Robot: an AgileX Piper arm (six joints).
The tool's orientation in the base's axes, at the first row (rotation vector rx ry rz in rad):
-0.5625, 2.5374, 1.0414
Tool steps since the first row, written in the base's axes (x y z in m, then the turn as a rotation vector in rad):
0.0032, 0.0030, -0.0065, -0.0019, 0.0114, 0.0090
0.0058, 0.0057, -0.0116, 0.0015, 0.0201, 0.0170
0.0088, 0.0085, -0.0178, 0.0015, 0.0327, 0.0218
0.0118, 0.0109, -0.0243, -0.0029, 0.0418, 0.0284
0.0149, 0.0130, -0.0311, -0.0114, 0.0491, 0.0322
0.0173, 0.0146, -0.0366, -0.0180, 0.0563, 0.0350
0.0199, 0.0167, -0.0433, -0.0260, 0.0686, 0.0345
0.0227, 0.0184, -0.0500, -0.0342, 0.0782, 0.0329
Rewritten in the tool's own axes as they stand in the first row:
-0.0005, -0.0034, 0.0071, -0.0050, 0.0136, 0.0019
-0.0011, -0.0059, 0.0128, -0.0135, 0.0224, 0.0033
-0.0016, -0.0091, 0.0195, -0.0186, 0.0334, 0.0092
-0.0018, -0.0128, 0.0261, -0.0198, 0.0454, 0.0106
-0.0019, -0.0169, 0.0327, -0.0158, 0.0564, 0.0120
-0.0019, -0.0202, 0.0379, -0.0131, 0.0659, 0.0142
-0.0016, -0.0240, 0.0444, -0.0087, 0.0775, 0.0222
-0.0014, -0.0282, 0.0506, -0.0031, 0.0867, 0.0289

